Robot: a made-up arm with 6 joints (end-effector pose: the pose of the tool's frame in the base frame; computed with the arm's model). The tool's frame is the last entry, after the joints.
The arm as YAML. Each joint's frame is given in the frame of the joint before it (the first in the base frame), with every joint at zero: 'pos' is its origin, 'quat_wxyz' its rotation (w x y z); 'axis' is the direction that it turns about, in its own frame. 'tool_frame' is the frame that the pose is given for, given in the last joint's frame.
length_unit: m
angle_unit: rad
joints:
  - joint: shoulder
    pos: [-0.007, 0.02, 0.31]
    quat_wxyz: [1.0, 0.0, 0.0, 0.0]
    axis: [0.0, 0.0, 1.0]
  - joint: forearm
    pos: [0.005, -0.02, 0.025]
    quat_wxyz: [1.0, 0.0, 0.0, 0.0]
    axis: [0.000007, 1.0, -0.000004]
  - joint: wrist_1
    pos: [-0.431, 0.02, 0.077]
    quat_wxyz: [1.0, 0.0, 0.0, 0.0]
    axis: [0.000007, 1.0, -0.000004]
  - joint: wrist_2
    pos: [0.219, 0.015, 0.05]
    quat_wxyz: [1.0, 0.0, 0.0, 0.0]
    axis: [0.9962, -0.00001, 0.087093]
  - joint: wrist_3
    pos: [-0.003, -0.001, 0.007]
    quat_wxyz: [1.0, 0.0, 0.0, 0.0]
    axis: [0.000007, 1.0, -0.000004]
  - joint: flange
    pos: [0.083, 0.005, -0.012]
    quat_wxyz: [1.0, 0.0, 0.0, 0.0]
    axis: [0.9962, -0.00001, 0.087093]
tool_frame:
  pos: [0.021, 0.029, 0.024]
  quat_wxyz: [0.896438, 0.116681, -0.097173, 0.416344]
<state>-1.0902 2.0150 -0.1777 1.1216 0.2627 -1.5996</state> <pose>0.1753 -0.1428 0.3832 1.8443 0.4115 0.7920</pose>
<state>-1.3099 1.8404 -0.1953 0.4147 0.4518 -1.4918</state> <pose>0.1067 -0.1221 0.4355 1.7349 0.2960 1.1275</pose>
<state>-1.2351 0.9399 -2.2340 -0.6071 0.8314 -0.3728</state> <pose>-0.0301 0.0971 0.9970 -0.5659 -0.2275 -0.9034</pose>
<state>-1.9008 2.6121 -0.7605 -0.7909 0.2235 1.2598</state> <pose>-0.1248 -0.3501 0.1599 1.8757 1.0536 -0.8388</pose>
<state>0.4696 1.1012 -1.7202 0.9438 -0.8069 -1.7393</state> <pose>0.0698 0.0467 1.0255 -0.6192 -0.7496 0.5924</pose>
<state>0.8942 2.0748 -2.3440 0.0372 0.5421 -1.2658</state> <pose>0.3087 0.4958 0.7300 -0.5750 0.8049 1.6097</pose>
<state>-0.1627 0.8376 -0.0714 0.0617 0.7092 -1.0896</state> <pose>-0.0418 0.0838 0.4908 1.3475 0.7991 2.0061</pose>
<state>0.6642 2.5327 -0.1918 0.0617 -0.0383 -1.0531</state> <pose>0.1215 0.1890 0.2586 2.0716 0.2341 -3.1095</pose>
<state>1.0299 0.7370 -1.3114 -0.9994 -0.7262 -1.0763</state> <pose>-0.0872 0.0382 0.9004 -2.1352 -0.1819 1.3590</pose>
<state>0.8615 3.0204 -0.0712 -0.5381 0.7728 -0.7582</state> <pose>0.0899 0.1441 0.2919 2.6922 -1.0114 -2.7042</pose>
